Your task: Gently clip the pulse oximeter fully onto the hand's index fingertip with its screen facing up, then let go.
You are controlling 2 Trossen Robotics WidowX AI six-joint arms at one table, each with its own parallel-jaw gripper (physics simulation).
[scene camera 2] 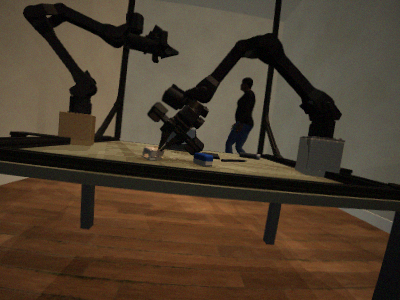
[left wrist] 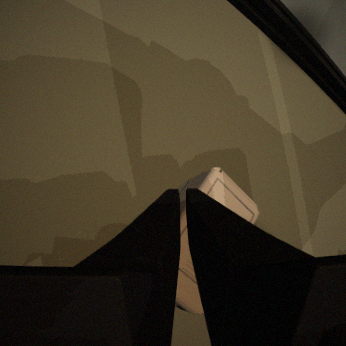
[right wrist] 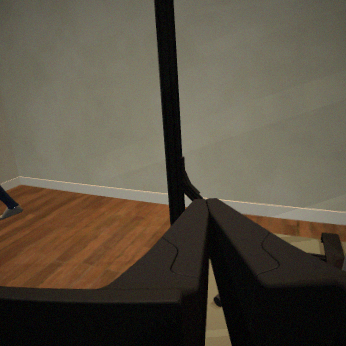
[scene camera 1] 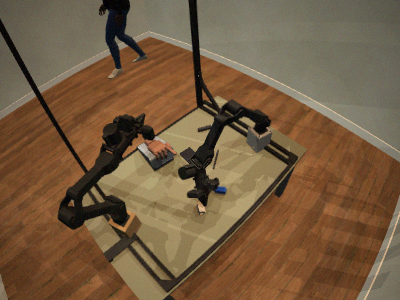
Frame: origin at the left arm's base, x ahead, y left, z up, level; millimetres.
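Seen in the pictures: left gripper, fingertip midpoint: (scene camera 2: 159, 150) (left wrist: 181, 199) (scene camera 1: 205, 206); right gripper, fingertip midpoint: (scene camera 2: 178, 53) (right wrist: 204, 209) (scene camera 1: 144, 114); left arm's base, link origin: (scene camera 2: 320, 138) (scene camera 1: 260, 129); right arm's base, link origin: (scene camera 2: 79, 114) (scene camera 1: 121, 218).
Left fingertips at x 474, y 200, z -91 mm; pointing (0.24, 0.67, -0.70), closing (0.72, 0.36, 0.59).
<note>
Offsets run from my left fingertips to a thing's top centre.
The pulse oximeter {dx +21, dy -8, dz +7 mm} (scene camera 1: 201, 209) (scene camera 2: 152, 153) (left wrist: 231, 200) is a small pale block lying on the table, apart from the hand; which way its screen faces I cannot tell. My left gripper (scene camera 2: 161, 149) (left wrist: 181, 199) is shut, its fingertips just over the oximeter and hiding part of it in the left wrist view. The oximeter shows behind the narrow gap, not gripped. The hand (scene camera 1: 159, 148) rests on a grey and white base (scene camera 1: 156, 163) in scene camera 1, its fingers toward the right. My right gripper (scene camera 2: 176, 52) (right wrist: 204, 209) is shut and empty, high above the table.
A blue block {dx -112, dy -44, dz +2 mm} (scene camera 1: 220, 190) (scene camera 2: 203, 159) lies beside the left gripper. A dark flat thing {dx -94, dy -306, dz -23 mm} (scene camera 1: 187, 154), a thin pen {dx -203, dy -237, dz -22 mm} (scene camera 1: 216, 159) (scene camera 2: 233, 160) and a dark cylinder {dx -273, dy -465, dz -3 mm} (scene camera 1: 204, 128) lie farther back. Black rails edge the table. A person (scene camera 1: 119, 30) (scene camera 2: 244, 112) stands beyond it.
</note>
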